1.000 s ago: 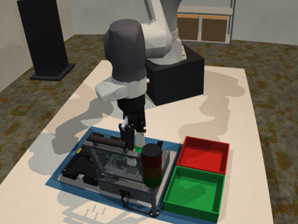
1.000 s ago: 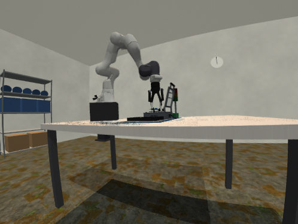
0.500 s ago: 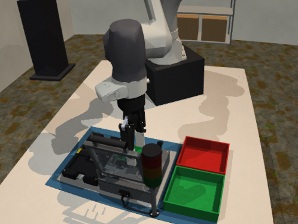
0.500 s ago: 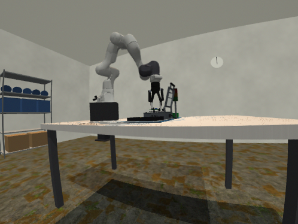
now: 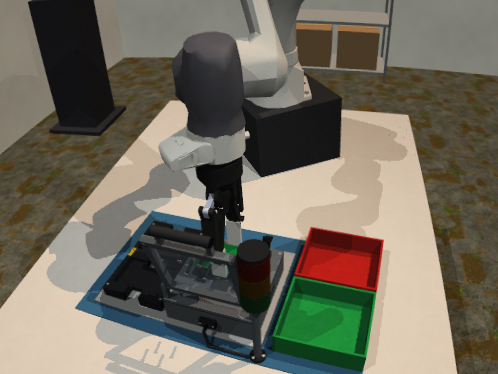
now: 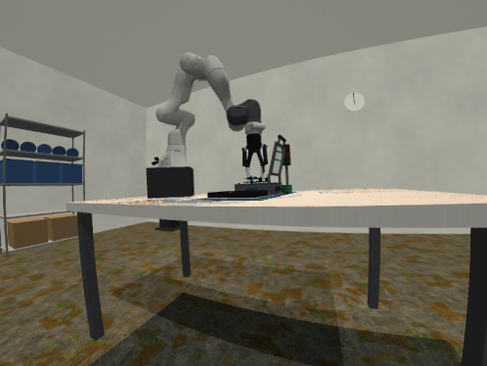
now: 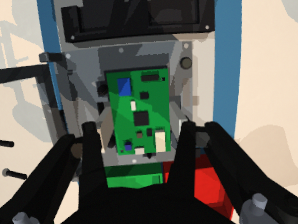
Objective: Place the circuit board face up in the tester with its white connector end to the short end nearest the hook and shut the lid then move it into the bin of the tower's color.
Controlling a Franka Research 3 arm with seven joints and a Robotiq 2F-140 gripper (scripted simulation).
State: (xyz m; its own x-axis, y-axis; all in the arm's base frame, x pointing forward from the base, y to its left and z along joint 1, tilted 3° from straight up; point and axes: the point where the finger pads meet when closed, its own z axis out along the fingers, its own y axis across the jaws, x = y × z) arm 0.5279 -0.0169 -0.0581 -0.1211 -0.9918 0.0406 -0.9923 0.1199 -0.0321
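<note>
My hand is 2 cm above the green circuit board. Round my hand: green bin 7 cm ahead, 19 cm to the left, 9 cm below; tester plate 1 cm ahead, 1 cm to the left, 4 cm below; clear lid 12 cm ahead, 1 cm to the right, 8 cm above.
</note>
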